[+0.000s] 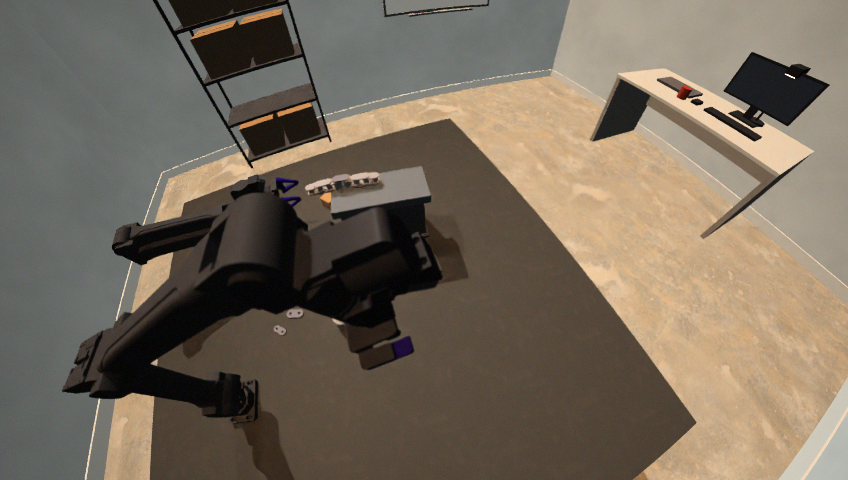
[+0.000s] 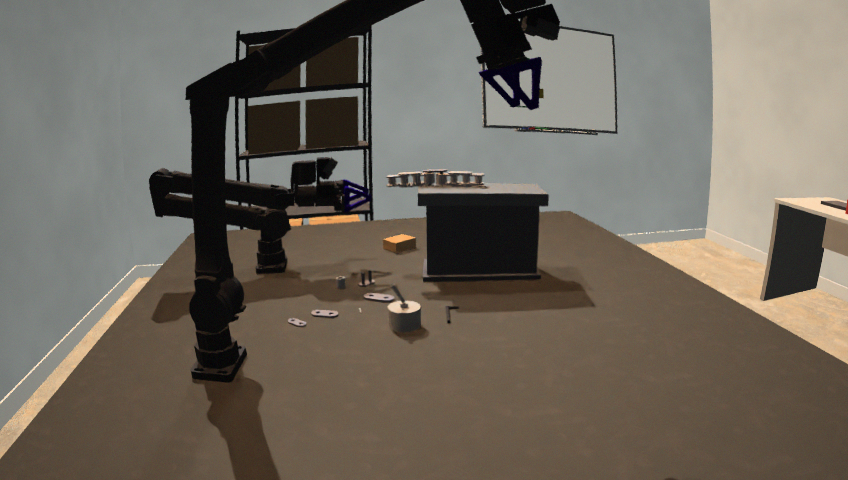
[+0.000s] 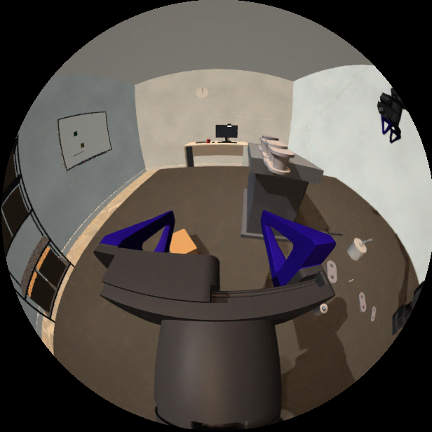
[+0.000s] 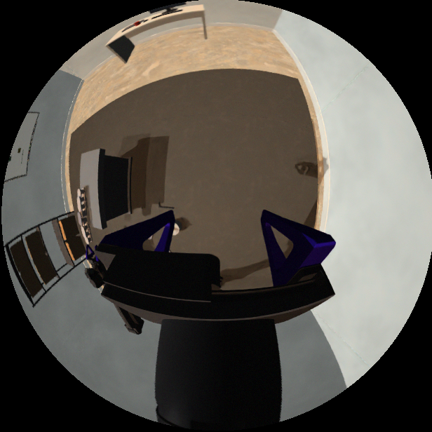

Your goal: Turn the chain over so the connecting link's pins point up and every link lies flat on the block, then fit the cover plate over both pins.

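Seen in the pictures: left gripper, between the fingertips: (image 1: 299, 189) (image 2: 369, 194); right gripper, between the fingertips: (image 1: 399, 319) (image 2: 524, 107); left arm's base, origin of its link: (image 2: 272, 266); right arm's base, origin of its link: (image 1: 245, 401) (image 2: 220, 365).
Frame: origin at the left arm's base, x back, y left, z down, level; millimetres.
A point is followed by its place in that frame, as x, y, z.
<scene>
The chain (image 1: 340, 178) (image 2: 440, 178) (image 3: 280, 159) (image 4: 83, 210) lies along the top of the grey block (image 1: 404, 187) @[-644, -182, -220] (image 2: 482, 237) @[-549, -206, -107] (image 3: 309, 173) (image 4: 91, 175); its left part overhangs the block's left edge. Which way the connecting link's pins point is too small to tell. Loose link plates (image 2: 379, 297) @[-285, -292, -5] (image 2: 324, 313) @[-157, -372, -6] (image 2: 296, 322) @[-95, -408, -3] lie on the table; which is the cover plate I cannot tell. My left gripper (image 1: 291, 191) @[-295, 16, -185] (image 2: 367, 195) @[-295, 16, -185] (image 3: 217, 215) is open and empty, left of the chain's overhanging end, apart from it. My right gripper (image 2: 524, 107) @[-481, -674, -440] (image 4: 217, 214) is open and empty, high above the table.
An orange box (image 2: 399, 243) @[-381, 72, -26] (image 3: 183, 243) lies left of the block. A two-pin piece (image 2: 365, 280) @[-258, -193, -13], a small roller (image 2: 340, 283) @[-198, -207, -14], a round grey holder with a stick (image 2: 404, 318) @[-317, -477, -30] and an L-shaped key (image 2: 449, 314) @[-419, -419, -5] are on the dark table (image 2: 476, 404) @[-385, -771, 0]. A shelf rack stands behind.
</scene>
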